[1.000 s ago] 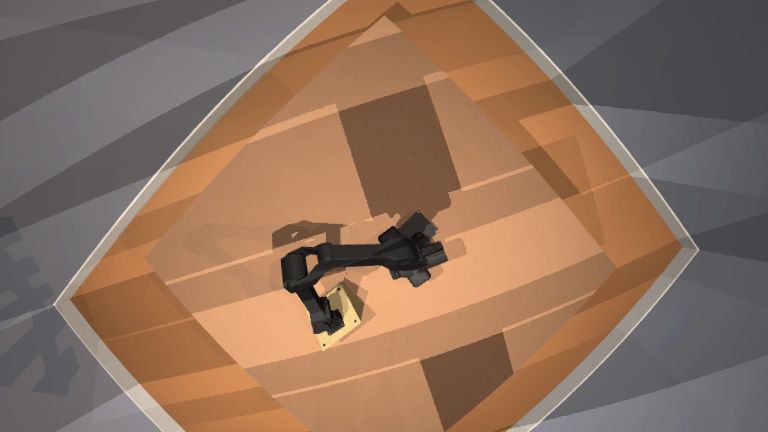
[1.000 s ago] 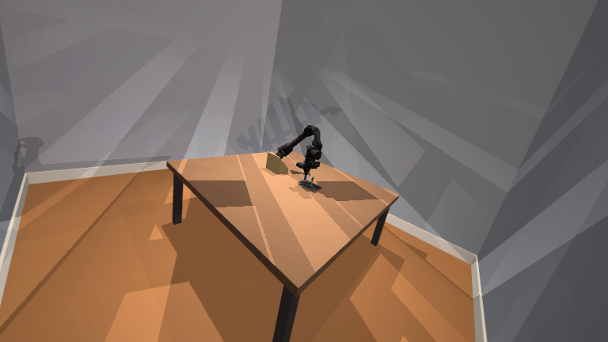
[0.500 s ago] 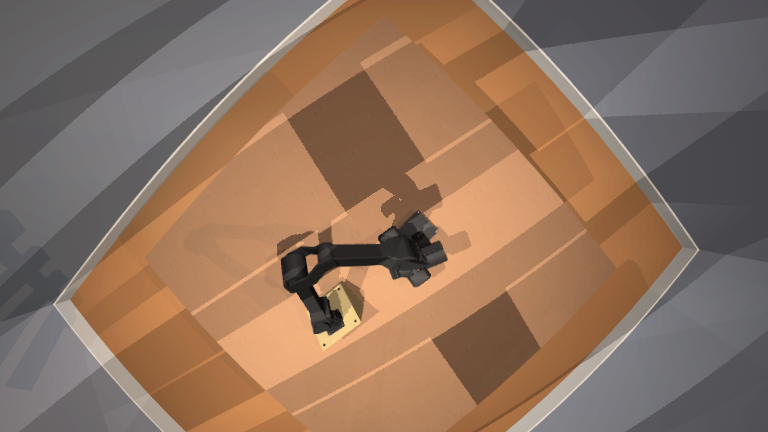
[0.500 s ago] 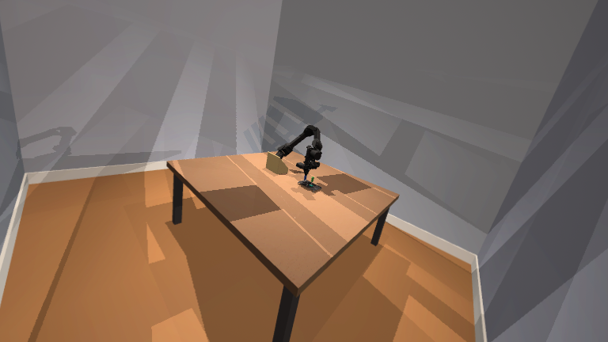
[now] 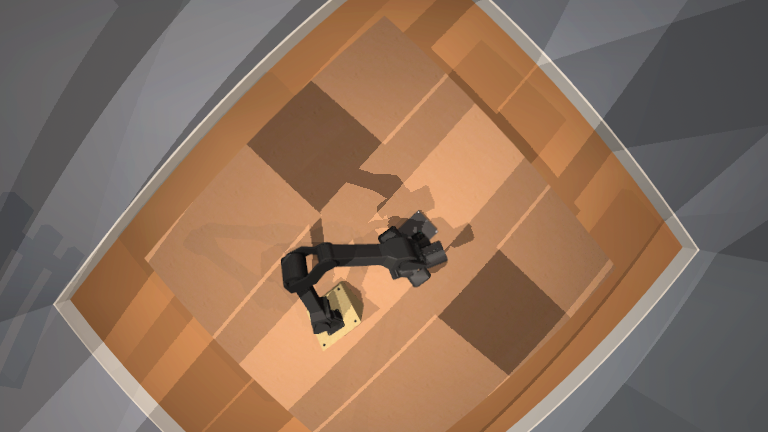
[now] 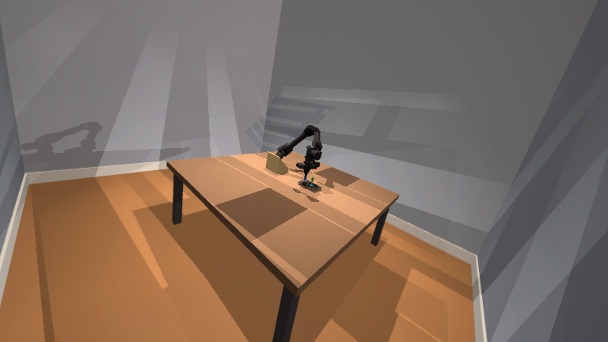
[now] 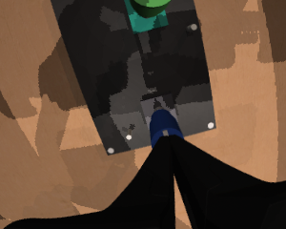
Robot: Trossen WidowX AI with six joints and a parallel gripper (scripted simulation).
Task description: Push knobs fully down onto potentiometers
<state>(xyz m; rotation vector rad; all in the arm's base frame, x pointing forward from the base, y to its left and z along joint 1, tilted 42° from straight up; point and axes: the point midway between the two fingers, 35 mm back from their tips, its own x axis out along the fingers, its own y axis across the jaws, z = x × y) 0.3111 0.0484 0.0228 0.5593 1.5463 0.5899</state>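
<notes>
The blue knob is 1 cm below my gripper tip. Also, from my gripper tip: green knob 7 cm ahead.
</notes>
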